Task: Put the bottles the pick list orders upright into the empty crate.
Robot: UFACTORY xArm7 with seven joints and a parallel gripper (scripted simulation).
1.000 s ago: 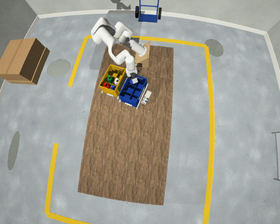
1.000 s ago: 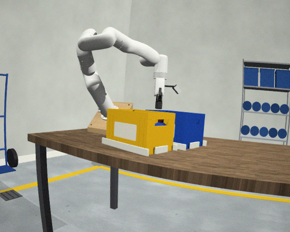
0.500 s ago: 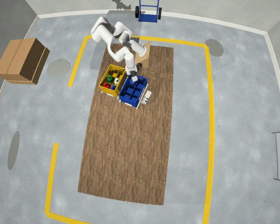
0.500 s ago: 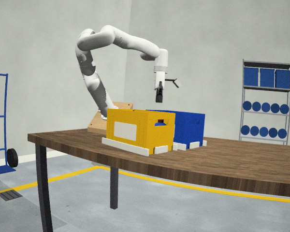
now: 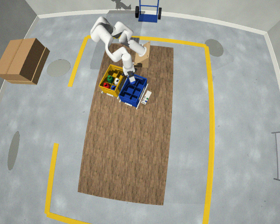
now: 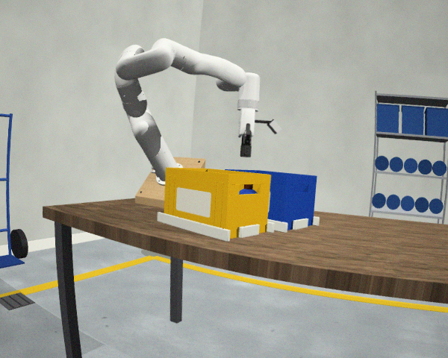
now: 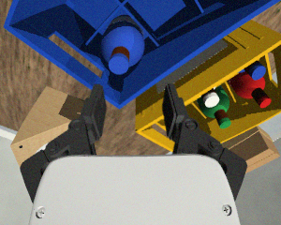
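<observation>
Now: hand 90 mm short of the blue-label bottle, 170 mm to the left of it and 150 mm above it. Also, from my hand: white-label bottle: 10 mm ahead, 140 mm to the right, 150 mm below; then blue crate: 90 mm ahead, 30 mm to the left, 160 mm below; then yellow crate: 10 mm behind, 190 mm to the right, 160 mm below.
</observation>
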